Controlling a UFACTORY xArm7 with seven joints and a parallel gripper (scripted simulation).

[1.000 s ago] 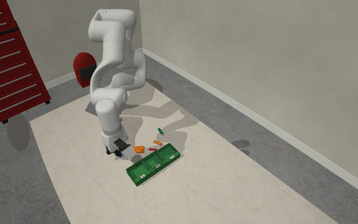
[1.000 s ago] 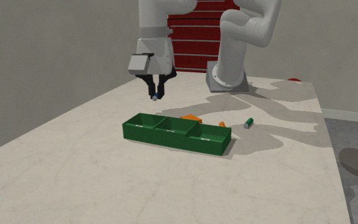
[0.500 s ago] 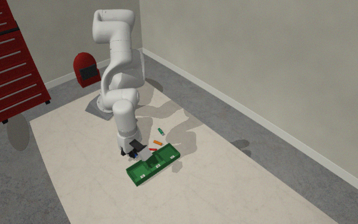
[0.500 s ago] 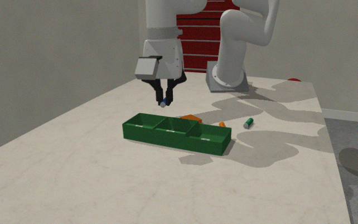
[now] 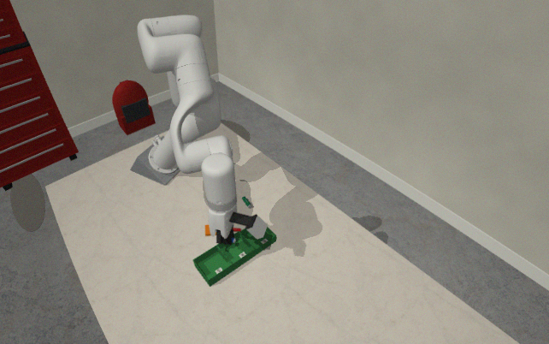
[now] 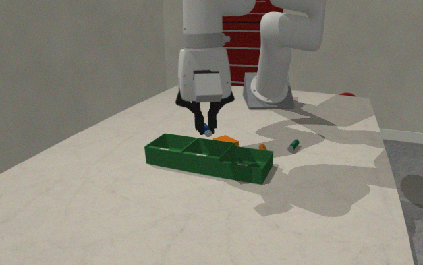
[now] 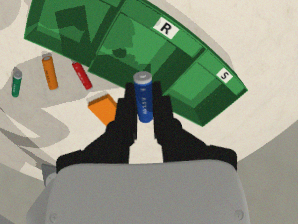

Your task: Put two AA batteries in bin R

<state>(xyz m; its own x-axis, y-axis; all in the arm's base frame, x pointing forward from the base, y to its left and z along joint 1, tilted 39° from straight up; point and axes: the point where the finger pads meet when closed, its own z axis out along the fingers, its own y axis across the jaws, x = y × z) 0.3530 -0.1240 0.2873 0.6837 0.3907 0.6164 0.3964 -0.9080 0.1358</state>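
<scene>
Now: hand 20 mm short of the green three-part bin tray, 10 mm to the right of it and 60 mm above it. The rest, counted from my hand: red battery 50 mm behind, 60 mm to the left, 80 mm below; orange block 100 mm behind, 10 mm to the left, 80 mm below; blue battery 20 mm below.
</scene>
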